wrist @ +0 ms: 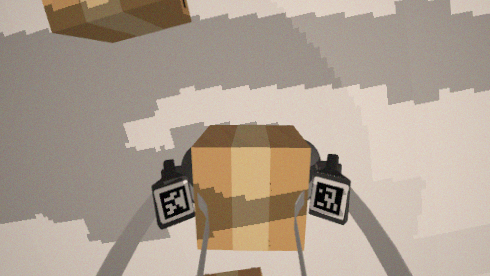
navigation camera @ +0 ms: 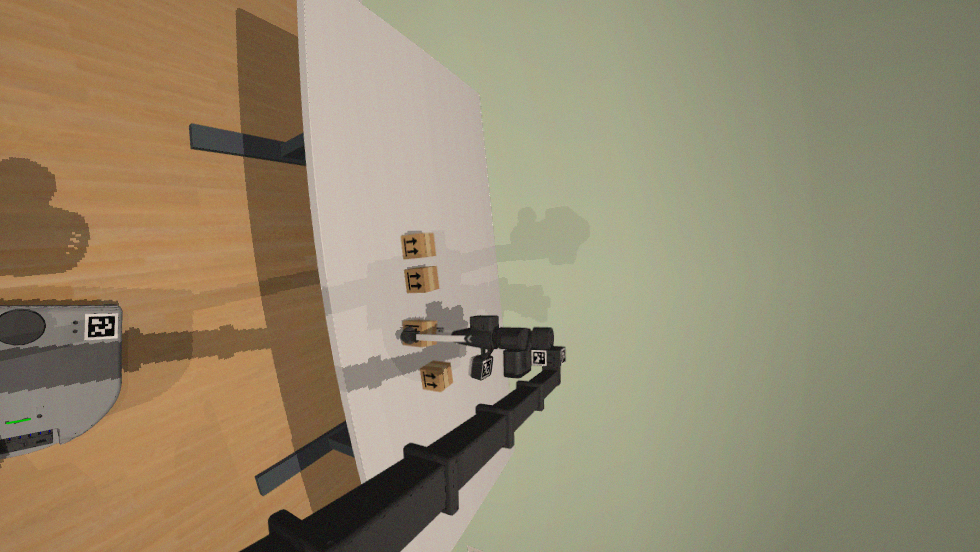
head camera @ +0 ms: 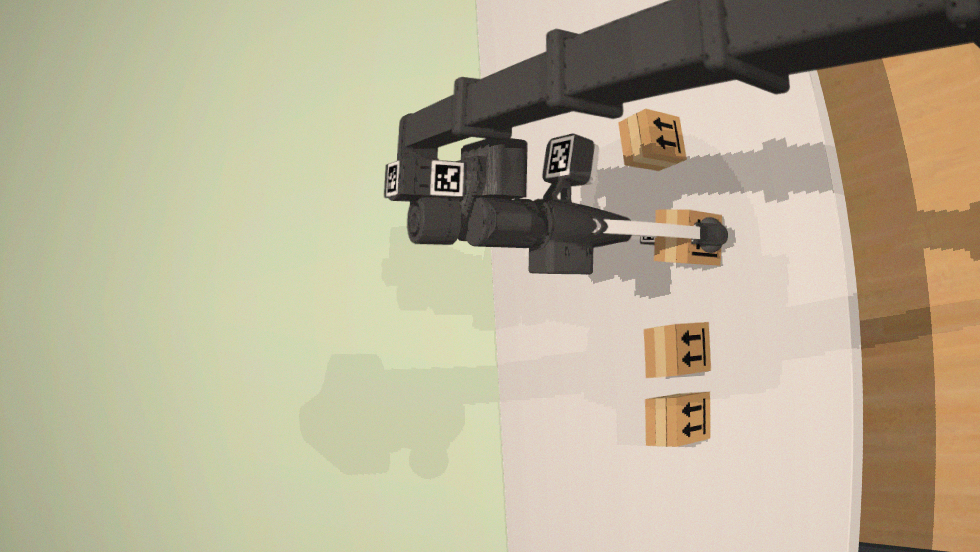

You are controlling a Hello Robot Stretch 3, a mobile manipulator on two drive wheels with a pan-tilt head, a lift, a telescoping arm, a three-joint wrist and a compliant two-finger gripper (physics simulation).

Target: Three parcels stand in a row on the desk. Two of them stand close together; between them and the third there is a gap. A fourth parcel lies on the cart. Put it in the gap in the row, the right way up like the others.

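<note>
The fourth parcel is between the fingers of my gripper, which is shut on it. It is in or over the gap; whether it touches the desk I cannot tell. A near fingertip covers part of its arrows; the visible bar runs across the others' bars, so it is turned on its side. The close pair, a parcel and a parcel, stands on one side, the third parcel, slightly angled, on the other.
My arm crosses above the desk past the third parcel. The wall rises behind the desk. My base stands on the wooden floor. The cart does not show in these views.
</note>
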